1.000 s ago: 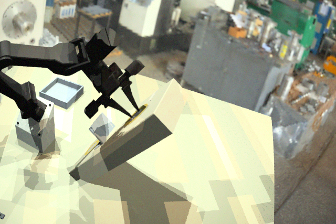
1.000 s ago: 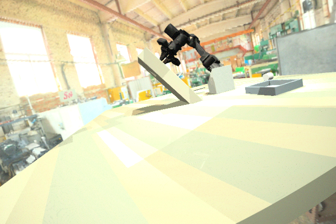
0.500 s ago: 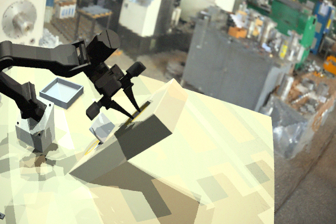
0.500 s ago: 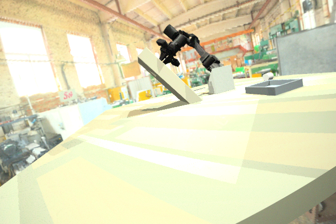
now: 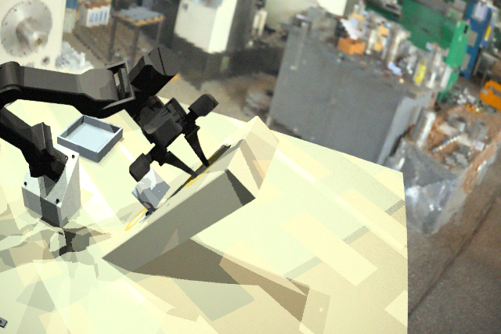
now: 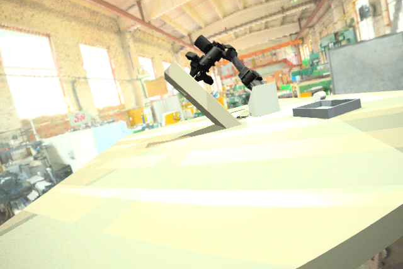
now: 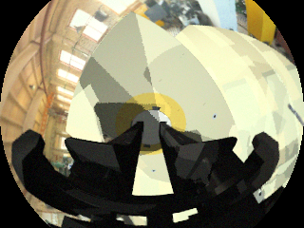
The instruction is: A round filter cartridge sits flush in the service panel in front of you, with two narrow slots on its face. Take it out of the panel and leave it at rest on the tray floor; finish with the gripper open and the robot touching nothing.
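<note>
Now: the round filter cartridge 1 cm below my gripper tip and 1 cm ahead of it. Also, from my gripper tip: grey tray: 44 cm behind, 24 cm to the left, 22 cm below; then service panel: 8 cm below, 4 cm behind.
</note>
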